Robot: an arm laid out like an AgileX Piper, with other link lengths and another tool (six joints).
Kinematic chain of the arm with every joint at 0, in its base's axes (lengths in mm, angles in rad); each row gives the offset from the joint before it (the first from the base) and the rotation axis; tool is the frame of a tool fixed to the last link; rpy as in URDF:
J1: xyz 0 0 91 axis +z
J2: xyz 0 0 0 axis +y
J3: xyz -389.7 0 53.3 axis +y
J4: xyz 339.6 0 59.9 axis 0.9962 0 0.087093
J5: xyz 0 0 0 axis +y
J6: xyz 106.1 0 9.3 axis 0.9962 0 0.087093
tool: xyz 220.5 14 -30.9 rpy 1.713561 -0.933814 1.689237
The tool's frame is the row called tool.
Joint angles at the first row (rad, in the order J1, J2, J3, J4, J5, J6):
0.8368 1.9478 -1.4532 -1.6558 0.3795 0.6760
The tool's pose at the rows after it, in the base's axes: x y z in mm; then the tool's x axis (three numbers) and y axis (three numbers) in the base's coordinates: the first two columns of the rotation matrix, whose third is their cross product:
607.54 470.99 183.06 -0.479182 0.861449 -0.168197 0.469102 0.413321 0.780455
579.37 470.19 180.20 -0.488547 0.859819 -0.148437 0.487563 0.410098 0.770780
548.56 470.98 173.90 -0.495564 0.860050 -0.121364 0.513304 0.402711 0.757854
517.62 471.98 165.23 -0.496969 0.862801 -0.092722 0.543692 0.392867 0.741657
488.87 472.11 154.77 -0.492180 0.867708 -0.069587 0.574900 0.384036 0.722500
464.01 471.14 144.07 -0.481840 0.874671 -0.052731 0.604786 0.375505 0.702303
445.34 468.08 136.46 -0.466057 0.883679 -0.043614 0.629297 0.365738 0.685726
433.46 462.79 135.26 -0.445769 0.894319 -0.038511 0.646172 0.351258 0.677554
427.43 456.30 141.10 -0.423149 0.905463 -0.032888 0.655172 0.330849 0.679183
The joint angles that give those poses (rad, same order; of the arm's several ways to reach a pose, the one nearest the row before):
0.8600 1.9031 -1.3971 -1.6347 0.3893 0.6757
0.8920 1.8567 -1.3385 -1.6014 0.4025 0.6766
0.9312 1.8149 -1.2835 -1.5557 0.4209 0.6779
0.9750 1.7803 -1.2358 -1.5022 0.4466 0.6792
1.0198 1.7550 -1.1969 -1.4483 0.4795 0.6805
1.0618 1.7387 -1.1681 -1.3972 0.5161 0.6817
1.0960 1.7274 -1.1493 -1.3547 0.5544 0.6825
1.1204 1.7148 -1.1385 -1.3239 0.5923 0.6841
1.1357 1.6984 -1.1340 -1.3053 0.6273 0.6877

